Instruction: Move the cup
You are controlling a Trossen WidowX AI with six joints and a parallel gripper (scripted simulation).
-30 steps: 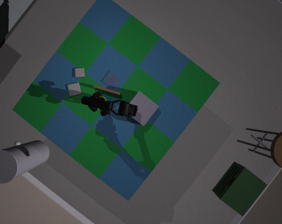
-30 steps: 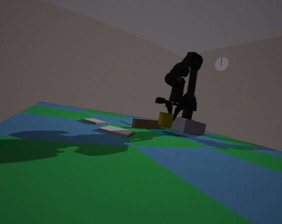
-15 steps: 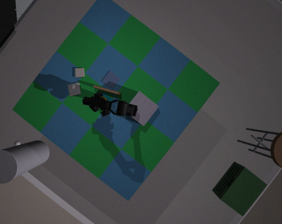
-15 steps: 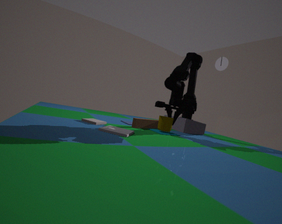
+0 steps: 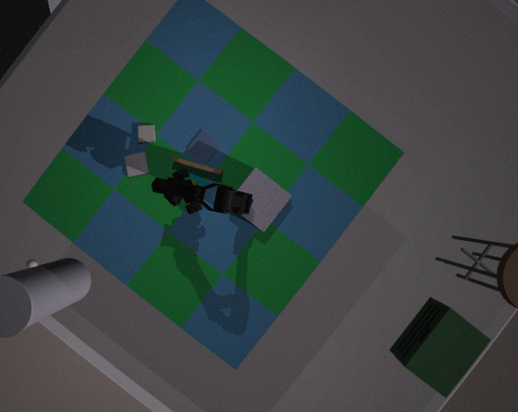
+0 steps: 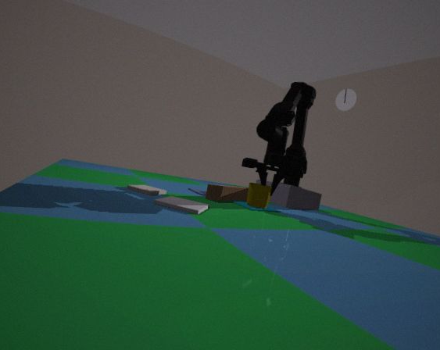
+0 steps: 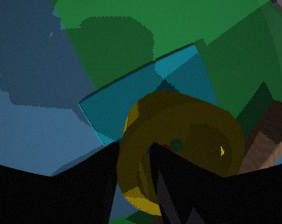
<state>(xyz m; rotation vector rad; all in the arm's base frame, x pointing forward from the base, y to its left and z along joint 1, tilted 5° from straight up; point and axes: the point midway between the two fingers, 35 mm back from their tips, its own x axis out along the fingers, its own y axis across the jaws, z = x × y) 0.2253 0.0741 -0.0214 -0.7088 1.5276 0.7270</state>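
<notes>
The yellow cup is 20 mm ahead of my gripper tip, 10 mm to the right of it and 10 mm below it. Also, from my gripper tip: purple pad: 210 mm to the right, 70 mm ahead, 50 mm below; teal pad: 50 mm below, 20 mm to the right, 20 mm ahead; wooden block: 110 mm to the right, 40 mm ahead, 30 mm below.
</notes>
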